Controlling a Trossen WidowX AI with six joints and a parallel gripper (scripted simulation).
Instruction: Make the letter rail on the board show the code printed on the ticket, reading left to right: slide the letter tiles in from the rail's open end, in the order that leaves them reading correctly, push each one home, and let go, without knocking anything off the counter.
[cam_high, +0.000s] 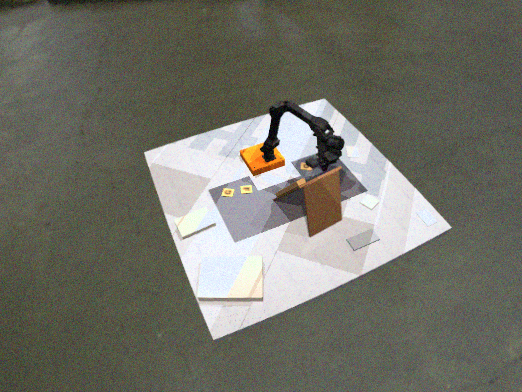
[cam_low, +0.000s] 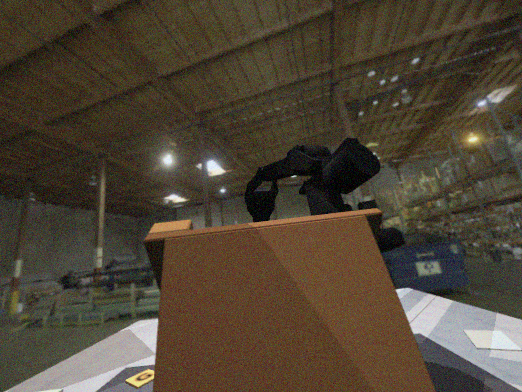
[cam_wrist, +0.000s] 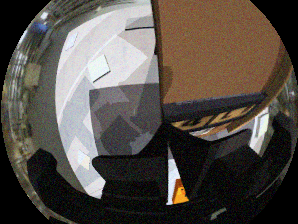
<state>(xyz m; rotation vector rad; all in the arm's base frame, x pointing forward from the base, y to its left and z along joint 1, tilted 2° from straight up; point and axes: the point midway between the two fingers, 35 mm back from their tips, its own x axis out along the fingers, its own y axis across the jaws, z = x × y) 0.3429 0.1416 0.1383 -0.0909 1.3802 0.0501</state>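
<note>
Now: gripper tip 90 mm to the left of the white ticket, 80 mm above it and 50 mm past it. The rest, counted from my gripper tip: dark mat (160 mm below, 150 mm to the right, 140 mm behind); grey plate (350 mm ahead, 160 mm below, 20 mm to the left).
</note>
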